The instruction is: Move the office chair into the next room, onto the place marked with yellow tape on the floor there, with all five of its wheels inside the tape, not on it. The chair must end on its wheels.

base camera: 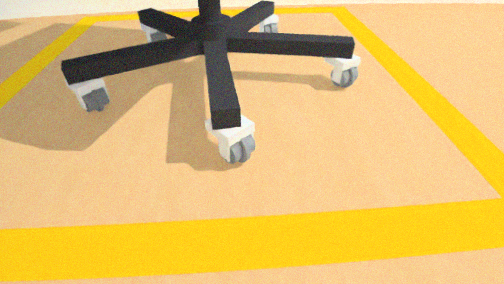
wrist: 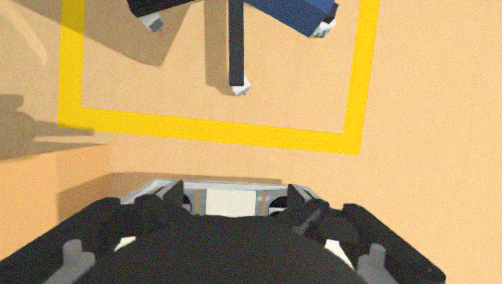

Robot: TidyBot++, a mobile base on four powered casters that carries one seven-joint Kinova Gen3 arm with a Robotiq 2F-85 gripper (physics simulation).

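Places are measured from the arm's base along level axes (x right, y ahead, z up), in millimetres.
Pixels of known places: gripper, between the fingertips: (wrist: 236, 193).
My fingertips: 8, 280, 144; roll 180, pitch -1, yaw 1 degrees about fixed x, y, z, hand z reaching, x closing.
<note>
Ahead of a thing's pixels: the offset from my fingertips to its top centre, as dx, dy, dz. "*": to the spot under its first point.
The office chair @[* -17, +271, -434] (base camera: 222, 80) (wrist: 236, 45) stands upright on its wheels. In the base camera view its five black legs and grey wheels show, all inside the yellow tape @[* +7, +20, -540] (base camera: 250, 245) (wrist: 215, 130), with floor between each wheel and the tape. The seat and back are out of that view. In the wrist view part of its blue upholstery @[* +69, +202, -96] (wrist: 300, 15) shows at the top, and some wheels are hidden or cut off. My gripper (wrist: 236, 193) is open and empty, apart from the chair, outside the near tape strip in the wrist view. It does not show in the base camera view.
A pale wall (base camera: 50, 7) runs behind the far tape strip. A tan-orange block or wall end @[* -445, -111, -291] (wrist: 40, 185) stands at the lower left of the wrist view. A grey and white part of my base (wrist: 230, 202) shows beyond the fingers. Shadows lie across the floor on the left.
</note>
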